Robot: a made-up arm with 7 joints. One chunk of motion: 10 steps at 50 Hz.
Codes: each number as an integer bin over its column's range. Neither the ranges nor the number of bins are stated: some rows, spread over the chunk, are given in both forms.
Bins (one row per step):
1: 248 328 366 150 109 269
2: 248 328 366 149 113 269
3: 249 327 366 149 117 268
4: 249 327 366 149 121 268
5: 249 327 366 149 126 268
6: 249 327 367 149 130 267
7: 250 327 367 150 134 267
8: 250 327 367 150 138 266
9: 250 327 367 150 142 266
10: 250 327 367 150 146 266
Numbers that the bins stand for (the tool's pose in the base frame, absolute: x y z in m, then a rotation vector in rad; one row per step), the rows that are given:
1: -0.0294 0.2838 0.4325 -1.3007 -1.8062 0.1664
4: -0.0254 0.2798 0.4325 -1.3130 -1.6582 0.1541
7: -0.0215 0.2798 0.4364 -1.3007 -1.4979 0.1418
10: -0.0215 0.2798 0.4364 -1.3007 -1.3500 0.1295
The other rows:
2: -0.0294 0.2838 0.4325 -1.3130 -1.7568 0.1664
3: -0.0254 0.2798 0.4325 -1.3130 -1.7075 0.1541
5: -0.0254 0.2798 0.4325 -1.3130 -1.5966 0.1541
6: -0.0254 0.2798 0.4364 -1.3130 -1.5473 0.1418
8: -0.0215 0.2798 0.4364 -1.3007 -1.4486 0.1295
9: -0.0215 0.2798 0.4364 -1.3007 -1.3993 0.1295

